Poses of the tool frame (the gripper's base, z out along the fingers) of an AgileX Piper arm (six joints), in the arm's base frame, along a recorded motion.
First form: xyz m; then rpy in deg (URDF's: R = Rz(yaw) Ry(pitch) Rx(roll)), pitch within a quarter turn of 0, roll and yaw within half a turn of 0.
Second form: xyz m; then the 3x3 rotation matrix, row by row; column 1 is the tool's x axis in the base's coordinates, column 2 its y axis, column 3 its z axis. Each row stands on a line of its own. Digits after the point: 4 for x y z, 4 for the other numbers.
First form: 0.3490 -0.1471 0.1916 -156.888 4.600 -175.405
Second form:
0.3490 -0.1471 0.1916
-0.9936 -0.0423 0.1050
-0.0799 0.9193 -0.3854
-0.0802 -0.3913 -0.9168

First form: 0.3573 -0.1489 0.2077 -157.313 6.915 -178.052
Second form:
0.3573 -0.1489 0.2077
-0.9922 0.0150 0.1241
-0.0337 0.9237 -0.3817
-0.1204 -0.3829 -0.9159

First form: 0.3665 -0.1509 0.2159 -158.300 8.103 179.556
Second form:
0.3665 -0.1509 0.2159
-0.9900 0.0593 0.1281
0.0077 0.9287 -0.3708
-0.1410 -0.3661 -0.9199

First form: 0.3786 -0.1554 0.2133 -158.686 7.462 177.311
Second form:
0.3786 -0.1554 0.2133
-0.9904 0.0909 0.1038
0.0465 0.9284 -0.3688
-0.1299 -0.3604 -0.9237

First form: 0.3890 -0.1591 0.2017 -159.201 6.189 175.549
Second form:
0.3890 -0.1591 0.2017
-0.9912 0.1107 0.0729
0.0772 0.9290 -0.3618
-0.1078 -0.3530 -0.9294

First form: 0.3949 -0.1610 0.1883 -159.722 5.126 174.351
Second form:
0.3949 -0.1610 0.1883
-0.9912 0.1231 0.0493
0.0980 0.9304 -0.3531
-0.0893 -0.3452 -0.9343

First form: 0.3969 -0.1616 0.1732 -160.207 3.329 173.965
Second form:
0.3969 -0.1616 0.1732
-0.9928 0.1185 0.0187
0.1050 0.9336 -0.3425
-0.0581 -0.3381 -0.9393

